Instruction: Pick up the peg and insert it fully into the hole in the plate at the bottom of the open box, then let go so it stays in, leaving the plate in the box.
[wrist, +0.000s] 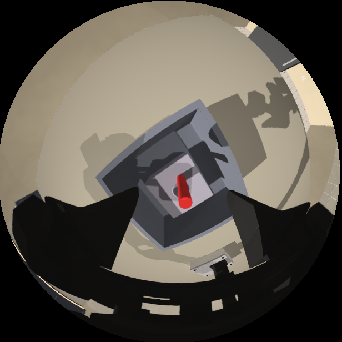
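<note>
The red peg stands upright near the middle of the view, with its round top end toward the camera. Its foot is on the pale plate at the bottom of the open grey box. The hole shows in part as a dark ring beside the peg, partly hidden behind its shaft; the peg's foot is outside it. My gripper is open and empty, pointing down above the box. One fingertip shows on each side of the peg, both well apart from it, over the box's left and right parts.
The box's raised walls surround the plate and peg. The robot's grey base mount stands on the pale tabletop below the box in view. A dark cabinet is far off at the upper right. Arm shadows fall across the box and table.
</note>
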